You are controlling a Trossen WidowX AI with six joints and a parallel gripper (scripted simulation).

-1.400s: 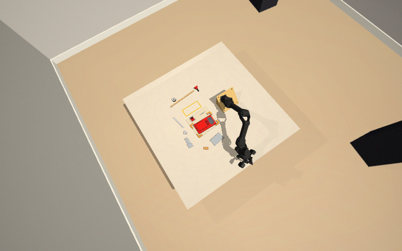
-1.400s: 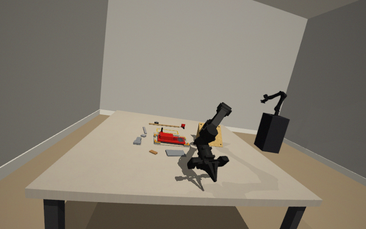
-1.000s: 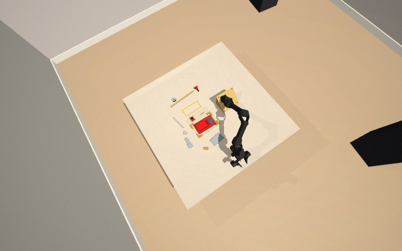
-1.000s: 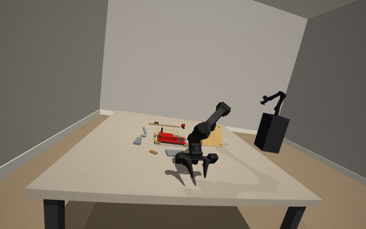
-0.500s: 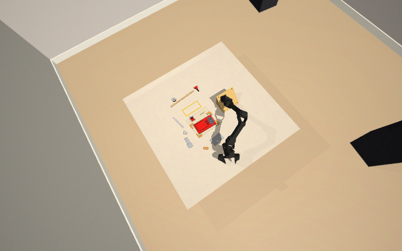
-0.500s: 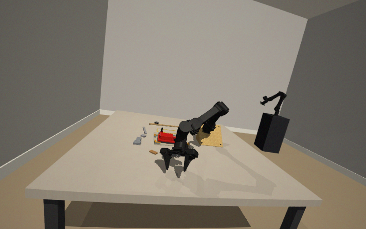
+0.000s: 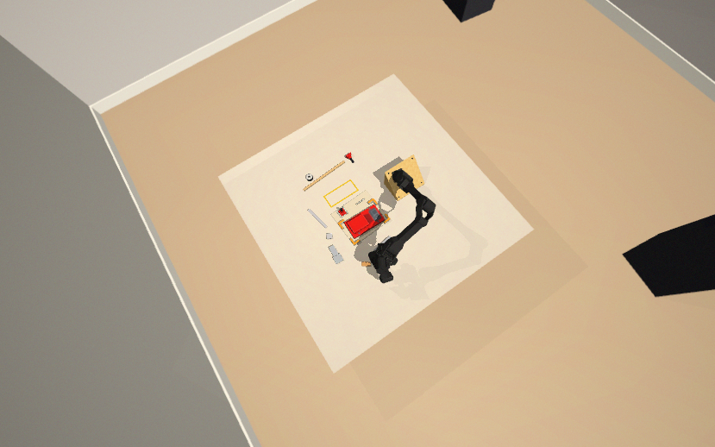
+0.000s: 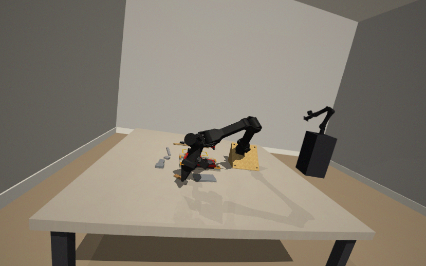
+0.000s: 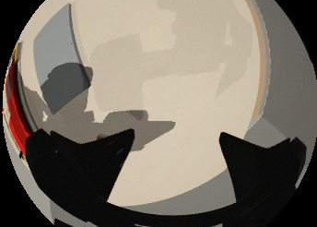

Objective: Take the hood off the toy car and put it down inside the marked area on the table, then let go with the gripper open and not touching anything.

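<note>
My gripper tip is 30 mm short of the small brown block, 90 mm to the left of it and 30 mm above it. Round my gripper tip: red hood 30 mm behind, 300 mm to the right, 10 mm above; small black wheel 100 mm ahead, 700 mm to the right, 20 mm below.
</note>
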